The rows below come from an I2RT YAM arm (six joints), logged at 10 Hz.
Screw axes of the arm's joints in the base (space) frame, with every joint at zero. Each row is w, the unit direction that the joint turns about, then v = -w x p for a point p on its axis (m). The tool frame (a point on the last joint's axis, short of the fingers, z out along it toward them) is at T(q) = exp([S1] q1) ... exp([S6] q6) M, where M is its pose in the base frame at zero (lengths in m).
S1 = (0, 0, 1, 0, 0, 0)
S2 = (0, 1, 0, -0.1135, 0, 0.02)
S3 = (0, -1, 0, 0.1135, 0, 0.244)
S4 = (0, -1, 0, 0.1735, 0, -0.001)
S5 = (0, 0, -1, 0, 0.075, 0)
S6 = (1, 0, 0, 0, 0.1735, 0)
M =
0 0 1 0.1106
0 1 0 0
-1 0 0 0.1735
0 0 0 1
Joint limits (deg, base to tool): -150..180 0..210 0..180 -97..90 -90..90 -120..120
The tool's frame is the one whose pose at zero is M.
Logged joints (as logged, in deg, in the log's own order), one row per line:
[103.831 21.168 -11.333 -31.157 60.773 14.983]
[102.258 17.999 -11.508 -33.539 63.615 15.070]
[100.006 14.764 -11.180 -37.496 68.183 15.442]
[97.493 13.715 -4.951 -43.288 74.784 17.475]
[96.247 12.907 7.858 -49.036 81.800 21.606]
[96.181 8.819 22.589 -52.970 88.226 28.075]
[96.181 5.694 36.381 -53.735 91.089 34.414]
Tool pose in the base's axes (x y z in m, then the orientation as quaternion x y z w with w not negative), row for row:
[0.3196 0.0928 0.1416 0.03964 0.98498 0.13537 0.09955]
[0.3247 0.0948 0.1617 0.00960 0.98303 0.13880 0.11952]
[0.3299 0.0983 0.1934 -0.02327 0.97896 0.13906 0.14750]
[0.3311 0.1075 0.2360 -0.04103 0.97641 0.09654 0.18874]
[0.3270 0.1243 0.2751 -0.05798 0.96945 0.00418 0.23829]
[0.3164 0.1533 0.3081 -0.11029 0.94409 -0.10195 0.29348]
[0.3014 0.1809 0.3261 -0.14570 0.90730 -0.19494 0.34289]
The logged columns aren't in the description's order. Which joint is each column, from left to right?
Columns, left to right: q2, q6, q5, q4, q3, q1.
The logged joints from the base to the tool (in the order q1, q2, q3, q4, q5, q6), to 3 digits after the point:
[14.983 103.831 60.773 -31.157 -11.333 21.168]
[15.070 102.258 63.615 -33.539 -11.508 17.999]
[15.442 100.006 68.183 -37.496 -11.180 14.764]
[17.475 97.493 74.784 -43.288 -4.951 13.715]
[21.606 96.247 81.800 -49.036 7.858 12.907]
[28.075 96.181 88.226 -52.970 22.589 8.819]
[34.414 96.181 91.089 -53.735 36.381 5.694]

